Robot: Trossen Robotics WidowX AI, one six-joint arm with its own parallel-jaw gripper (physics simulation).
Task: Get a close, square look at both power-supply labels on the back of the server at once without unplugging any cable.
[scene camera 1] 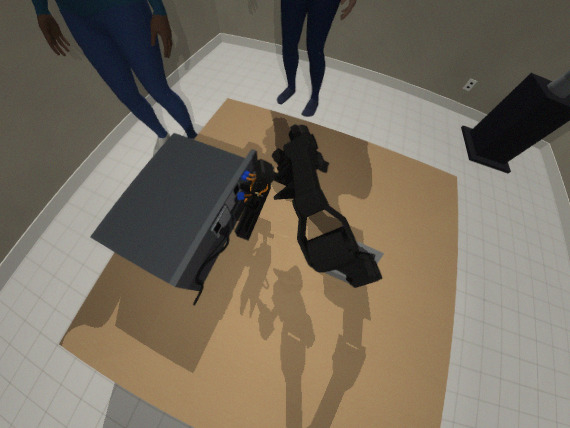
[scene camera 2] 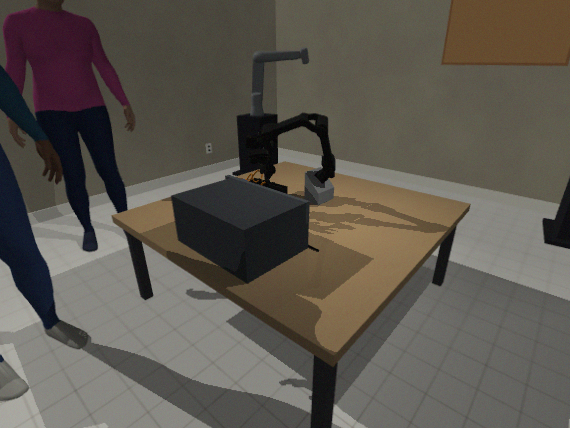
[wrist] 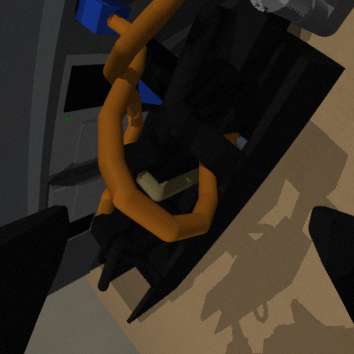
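Seen in the pictures: gripper, fingertip midpoint: (scene camera 1: 263, 194) (scene camera 2: 263, 178) (wrist: 192, 219); arm's base, origin of the base link: (scene camera 1: 362, 261) (scene camera 2: 321, 176).
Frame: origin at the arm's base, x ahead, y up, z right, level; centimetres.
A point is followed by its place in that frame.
The dark grey server (scene camera 1: 165, 205) @[x 62.8, y 7.8, z -1.3 cm] (scene camera 2: 240, 205) @[x 67.1, y 7.8, z -3.2 cm] lies on the table (scene camera 1: 400, 300) @[x -21.1, y -12.2, z -7.6 cm] (scene camera 2: 390, 200) @[x -18.1, y -12.2, z -33.0 cm]. In the wrist view, its back shows two power-supply faces at a slant on the left. The upper face (wrist: 60, 150) @[x 45.4, y 6.5, z 6.6 cm] has a black socket and green light; the lower face (wrist: 75, 197) @[x 44.9, y 5.4, z 2.3 cm] is partly covered. No label text is readable. A loop of orange cable (wrist: 111, 145) @[x 36.6, y 10.1, z 14.0 cm] (scene camera 1: 260, 191) @[x 37.9, y 1.1, z 14.6 cm] and a black cable carrier (wrist: 295, 105) @[x 35.0, y 4.5, z 15.2 cm] (scene camera 1: 250, 220) @[x 37.8, y 1.2, z 3.5 cm] stand before them. My gripper (scene camera 1: 280, 176) (wrist: 192, 219) @[x 35.4, y 6.9, z 10.7 cm] is open and empty, beside the carrier on the side away from the server.
Blue plugs (scene camera 1: 240, 196) @[x 43.6, y 1.8, z 10.6 cm] (wrist: 100, 15) @[x 42.4, y 7.0, z 15.4 cm] sit at the server back. A pale yellow cable (wrist: 175, 186) @[x 36.9, y 6.3, z 10.7 cm] lies behind the orange loop. A black cord (scene camera 1: 197, 295) @[x 49.6, y -11.3, z -23.6 cm] hangs near the server corner. A grey arm (scene camera 2: 257, 75) stands on a black pedestal (scene camera 2: 245, 135). Two people stand beyond the table.
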